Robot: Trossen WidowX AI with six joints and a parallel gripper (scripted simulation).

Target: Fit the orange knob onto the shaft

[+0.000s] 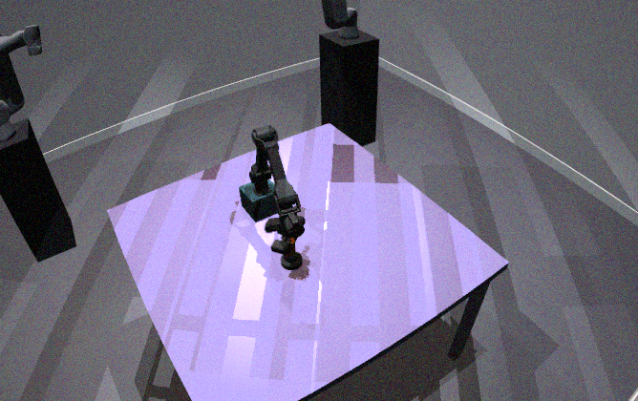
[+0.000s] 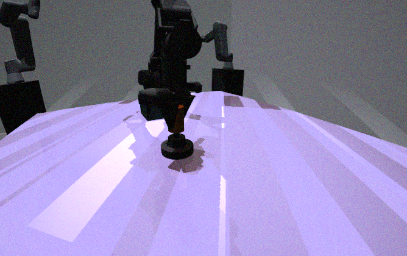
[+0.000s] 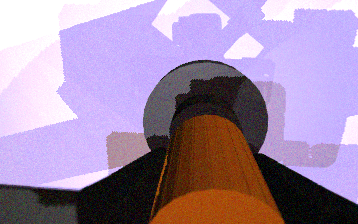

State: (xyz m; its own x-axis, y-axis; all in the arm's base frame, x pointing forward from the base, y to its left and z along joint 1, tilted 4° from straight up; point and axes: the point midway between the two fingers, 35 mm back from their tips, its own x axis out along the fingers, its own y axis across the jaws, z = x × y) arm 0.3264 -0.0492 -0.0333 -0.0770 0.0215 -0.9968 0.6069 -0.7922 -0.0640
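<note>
My gripper tip is now 2 cm below the orange knob. The rest, counted from my gripper tip: dark round pedestal: 4 cm below.
</note>
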